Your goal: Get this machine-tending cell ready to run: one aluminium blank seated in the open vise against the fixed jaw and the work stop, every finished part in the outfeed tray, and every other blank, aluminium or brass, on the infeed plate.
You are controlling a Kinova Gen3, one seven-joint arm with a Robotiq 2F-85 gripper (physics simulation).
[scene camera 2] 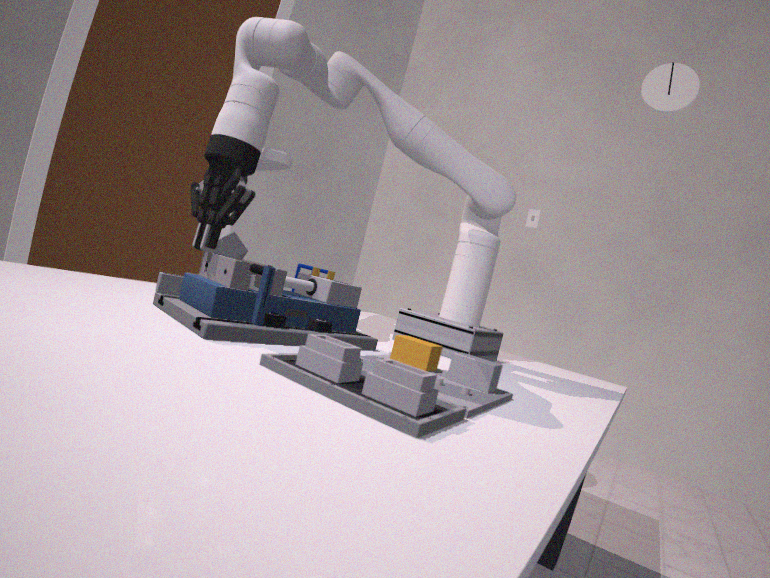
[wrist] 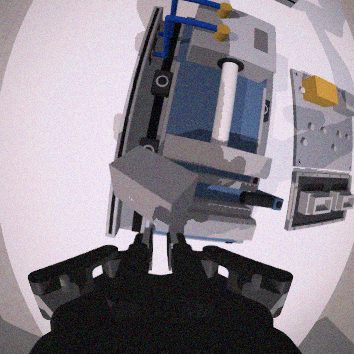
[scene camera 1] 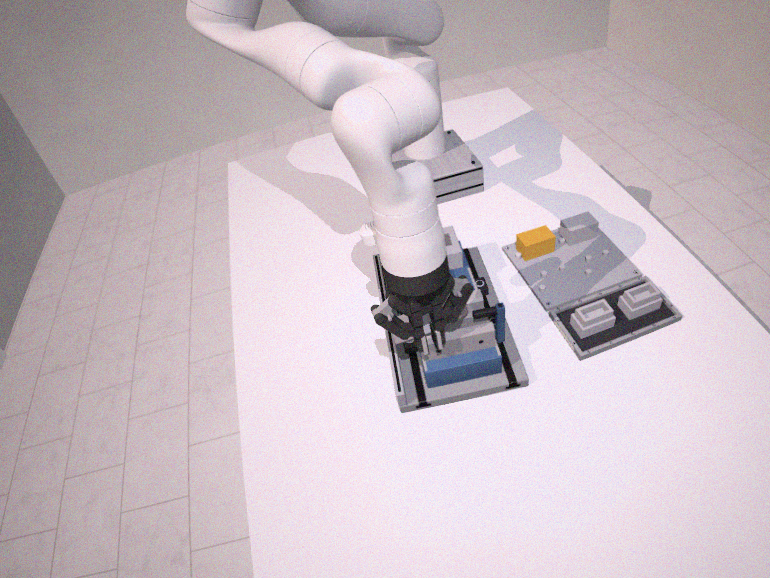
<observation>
The pictures show: my gripper, a brass blank, an outfeed tray and an infeed plate.
My gripper also shows in scene camera 2 and in the wrist view.
</observation>
